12 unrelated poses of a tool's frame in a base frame.
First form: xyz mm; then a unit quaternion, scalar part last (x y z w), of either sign.
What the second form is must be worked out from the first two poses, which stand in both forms.
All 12 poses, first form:
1: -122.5 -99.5 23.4 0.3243 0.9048 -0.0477 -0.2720
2: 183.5 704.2 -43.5 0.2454 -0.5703 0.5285 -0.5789
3: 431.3 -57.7 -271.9 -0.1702 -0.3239 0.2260 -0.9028
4: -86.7 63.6 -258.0 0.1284 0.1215 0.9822 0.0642
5: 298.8 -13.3 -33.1 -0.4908 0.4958 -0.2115 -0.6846
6: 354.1 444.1 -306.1 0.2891 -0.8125 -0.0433 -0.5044
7: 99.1 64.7 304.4 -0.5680 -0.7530 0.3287 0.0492
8: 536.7 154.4 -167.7 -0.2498 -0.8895 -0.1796 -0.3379
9: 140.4 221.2 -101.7 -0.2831 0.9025 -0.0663 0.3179
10: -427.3 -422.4 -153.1 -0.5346 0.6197 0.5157 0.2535
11: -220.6 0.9 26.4 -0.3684 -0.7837 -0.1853 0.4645
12: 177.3 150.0 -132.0 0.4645 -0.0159 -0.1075 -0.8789
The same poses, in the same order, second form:
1: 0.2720 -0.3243 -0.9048 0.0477 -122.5 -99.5 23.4
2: 0.5789 -0.2454 0.5703 -0.5285 183.5 704.2 -43.5
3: 0.9028 0.1702 0.3239 -0.2260 431.3 -57.7 -271.9
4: 0.0642 0.1284 0.1215 0.9822 -86.7 63.6 -258.0
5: 0.6846 0.4908 -0.4958 0.2115 298.8 -13.3 -33.1
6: 0.5044 -0.2891 0.8125 0.0433 354.1 444.1 -306.1
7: 0.0492 -0.5680 -0.7530 0.3287 99.1 64.7 304.4
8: 0.3379 0.2498 0.8895 0.1796 536.7 154.4 -167.7
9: 0.3179 -0.2831 0.9025 -0.0663 140.4 221.2 -101.7
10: 0.2535 -0.5346 0.6197 0.5157 -427.3 -422.4 -153.1
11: 0.4645 -0.3684 -0.7837 -0.1853 -220.6 0.9 26.4
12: 0.8789 -0.4645 0.0159 0.1075 177.3 150.0 -132.0
